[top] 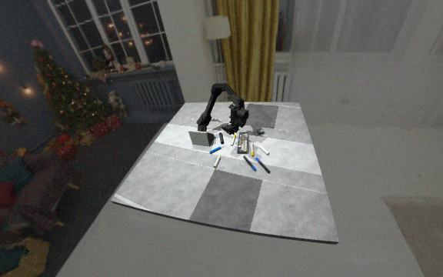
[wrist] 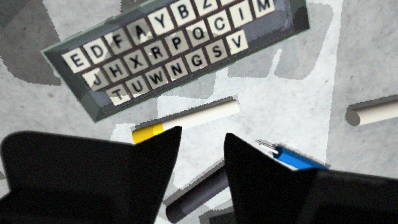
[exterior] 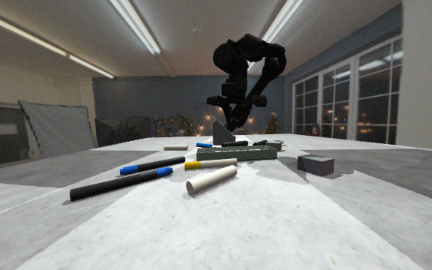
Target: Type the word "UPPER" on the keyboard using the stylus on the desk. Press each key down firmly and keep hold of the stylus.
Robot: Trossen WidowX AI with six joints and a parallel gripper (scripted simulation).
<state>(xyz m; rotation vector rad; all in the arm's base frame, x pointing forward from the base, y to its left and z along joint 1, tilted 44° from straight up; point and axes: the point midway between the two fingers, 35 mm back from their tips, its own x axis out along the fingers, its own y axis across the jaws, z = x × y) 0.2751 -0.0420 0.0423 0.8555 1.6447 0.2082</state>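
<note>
My gripper tip is 11 cm past the blue stylus, 9 cm to the left of it and 8 cm above it. The rest, counted from my gripper tip: thin metal tip: 8 cm below, 8 cm behind, 7 cm to the right; grey block: 18 cm ahead, 14 cm to the left, 7 cm below.
</note>
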